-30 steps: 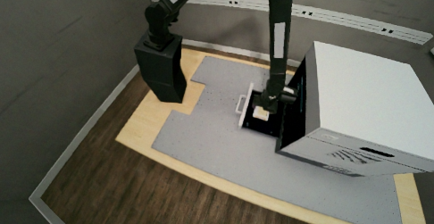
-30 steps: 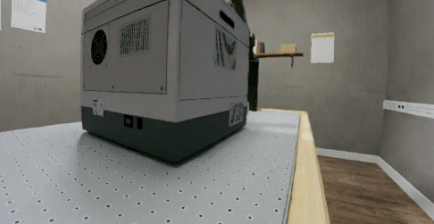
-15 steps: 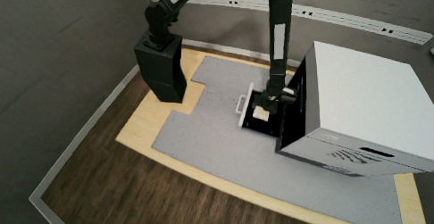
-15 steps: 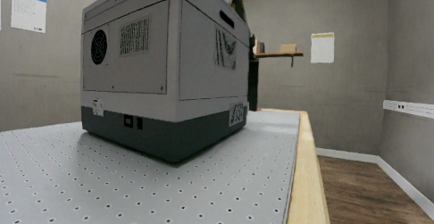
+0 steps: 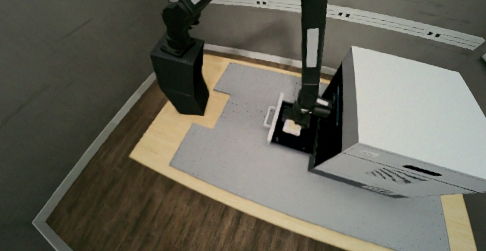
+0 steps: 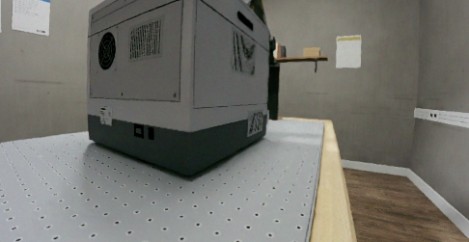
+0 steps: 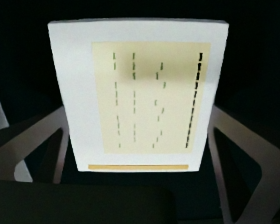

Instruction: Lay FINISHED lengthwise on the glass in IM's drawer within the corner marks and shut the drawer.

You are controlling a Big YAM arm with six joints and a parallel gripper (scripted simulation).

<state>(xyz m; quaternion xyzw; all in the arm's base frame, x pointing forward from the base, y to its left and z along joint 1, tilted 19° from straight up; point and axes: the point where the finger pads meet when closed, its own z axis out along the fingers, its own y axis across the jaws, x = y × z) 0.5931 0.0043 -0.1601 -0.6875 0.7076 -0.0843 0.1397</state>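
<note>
My hand is 1 cm to the left of the cassette FINISHED and 1 cm above it. Also, from my hand: drawer: 2 cm ahead.
</note>
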